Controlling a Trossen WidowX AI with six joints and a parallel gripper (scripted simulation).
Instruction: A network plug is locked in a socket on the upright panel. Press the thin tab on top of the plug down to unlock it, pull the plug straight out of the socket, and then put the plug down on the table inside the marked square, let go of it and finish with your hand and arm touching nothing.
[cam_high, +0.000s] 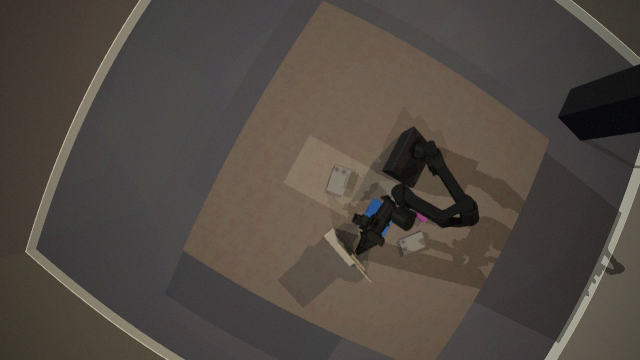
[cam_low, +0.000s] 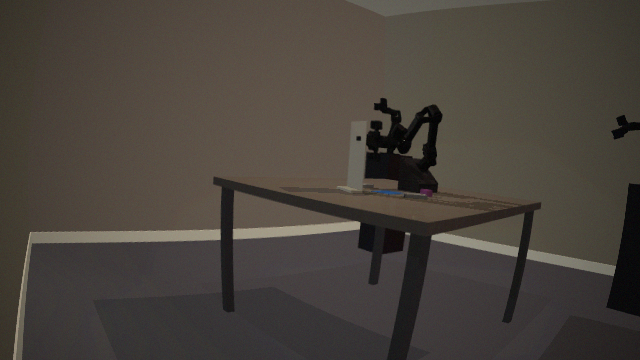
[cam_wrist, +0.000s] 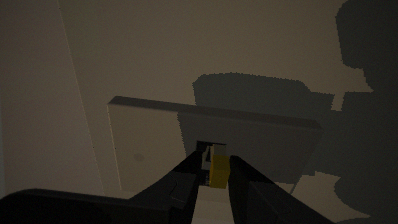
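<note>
The network plug is right at my gripper tip. Round my gripper tip: upright white panel (90 mm below, 30 mm ahead); blue marked square (230 mm below, 150 mm behind, 40 mm to the left).
</note>
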